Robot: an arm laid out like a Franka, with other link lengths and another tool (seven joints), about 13 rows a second.
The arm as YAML. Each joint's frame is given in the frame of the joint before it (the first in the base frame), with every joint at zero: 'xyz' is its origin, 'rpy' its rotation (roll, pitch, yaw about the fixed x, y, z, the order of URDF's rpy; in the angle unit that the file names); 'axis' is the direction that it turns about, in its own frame. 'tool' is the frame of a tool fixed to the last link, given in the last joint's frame.
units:
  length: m
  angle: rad
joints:
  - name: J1
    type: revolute
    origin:
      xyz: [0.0, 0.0, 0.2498]
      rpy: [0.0, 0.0, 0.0]
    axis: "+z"
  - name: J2
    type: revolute
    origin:
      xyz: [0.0, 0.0, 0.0]
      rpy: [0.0, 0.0, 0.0]
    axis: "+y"
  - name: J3
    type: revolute
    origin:
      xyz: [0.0, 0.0, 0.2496]
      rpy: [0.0, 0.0, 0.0]
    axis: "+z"
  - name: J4
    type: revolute
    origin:
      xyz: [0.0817, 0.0, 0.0]
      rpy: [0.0, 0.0, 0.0]
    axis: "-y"
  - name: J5
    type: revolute
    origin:
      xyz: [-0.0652, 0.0, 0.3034]
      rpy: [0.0, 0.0, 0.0]
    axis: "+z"
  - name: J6
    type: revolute
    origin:
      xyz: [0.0, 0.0, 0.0]
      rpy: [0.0, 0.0, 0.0]
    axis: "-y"
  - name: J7
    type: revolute
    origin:
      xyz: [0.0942, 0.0, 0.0]
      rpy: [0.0, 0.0, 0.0]
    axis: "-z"
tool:
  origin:
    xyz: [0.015, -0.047, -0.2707]
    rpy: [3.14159, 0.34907, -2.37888]
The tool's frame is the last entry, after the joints.
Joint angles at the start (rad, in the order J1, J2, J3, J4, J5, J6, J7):
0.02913, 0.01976, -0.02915, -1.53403, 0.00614, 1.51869, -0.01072
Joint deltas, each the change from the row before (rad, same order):
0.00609, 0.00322, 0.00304, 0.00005, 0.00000, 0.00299, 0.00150
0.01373, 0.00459, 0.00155, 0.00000, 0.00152, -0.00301, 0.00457
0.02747, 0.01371, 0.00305, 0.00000, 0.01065, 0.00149, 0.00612
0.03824, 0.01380, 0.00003, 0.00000, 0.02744, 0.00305, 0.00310
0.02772, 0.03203, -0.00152, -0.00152, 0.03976, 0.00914, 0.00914
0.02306, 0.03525, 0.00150, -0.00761, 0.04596, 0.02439, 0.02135
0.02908, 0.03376, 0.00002, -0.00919, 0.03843, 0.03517, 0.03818
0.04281, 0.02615, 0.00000, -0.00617, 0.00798, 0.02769, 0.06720
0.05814, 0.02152, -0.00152, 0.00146, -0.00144, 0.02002, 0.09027
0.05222, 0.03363, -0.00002, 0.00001, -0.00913, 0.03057, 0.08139
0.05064, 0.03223, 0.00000, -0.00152, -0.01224, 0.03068, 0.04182
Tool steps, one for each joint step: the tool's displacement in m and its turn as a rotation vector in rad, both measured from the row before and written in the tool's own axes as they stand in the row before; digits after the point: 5 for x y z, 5 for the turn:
-0.00339, 0.00225, 0.00255, -0.00252, 0.00041, -0.00718
-0.00413, 0.00569, 0.00432, -0.00928, 0.00494, -0.00806
-0.01052, 0.01142, 0.01134, -0.02271, 0.00290, -0.01805
-0.01600, 0.01728, 0.01418, -0.03693, -0.00845, -0.02485
-0.01152, 0.01406, 0.02282, -0.04766, -0.00632, -0.00014
-0.01144, 0.01266, 0.02621, -0.04289, -0.01354, 0.01610
-0.01140, 0.01165, 0.02568, -0.02609, -0.01362, 0.02667
-0.00849, 0.01358, 0.02075, 0.00259, 0.00766, 0.03219
-0.01000, 0.02019, 0.01755, 0.01567, 0.01286, 0.03506
-0.00666, 0.01584, 0.02160, 0.02106, 0.01765, 0.02976
-0.00627, 0.01545, 0.02106, 0.01166, 0.01760, -0.00845

